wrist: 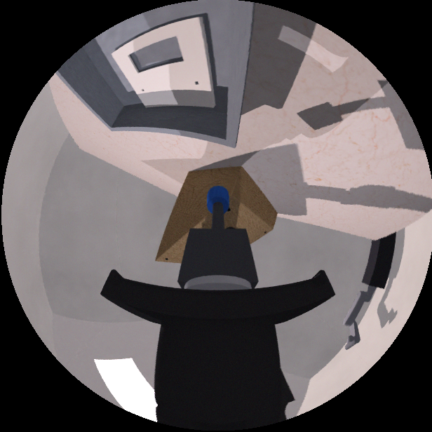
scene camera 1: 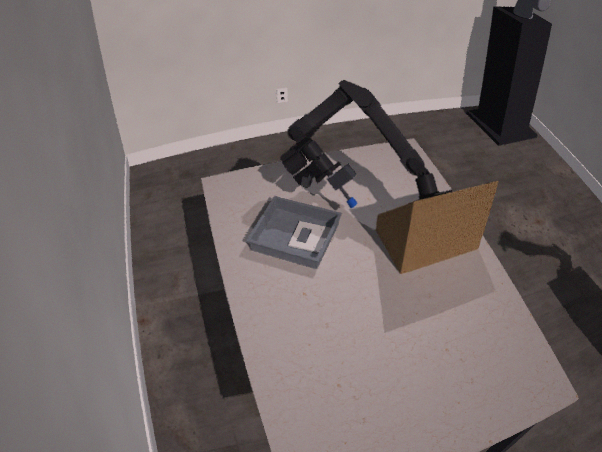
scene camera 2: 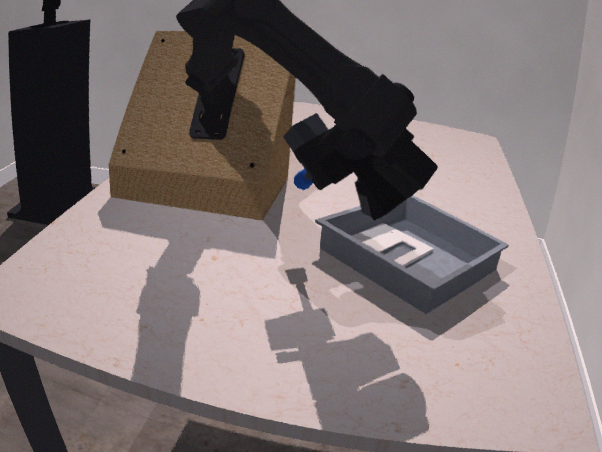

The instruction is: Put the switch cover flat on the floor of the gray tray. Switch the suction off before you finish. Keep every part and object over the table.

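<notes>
White switch cover (scene camera 2: 380,237) (scene camera 1: 317,237) (wrist: 174,83): visible. Gray tray (scene camera 2: 462,255) (scene camera 1: 271,235): likewise visible.
</notes>
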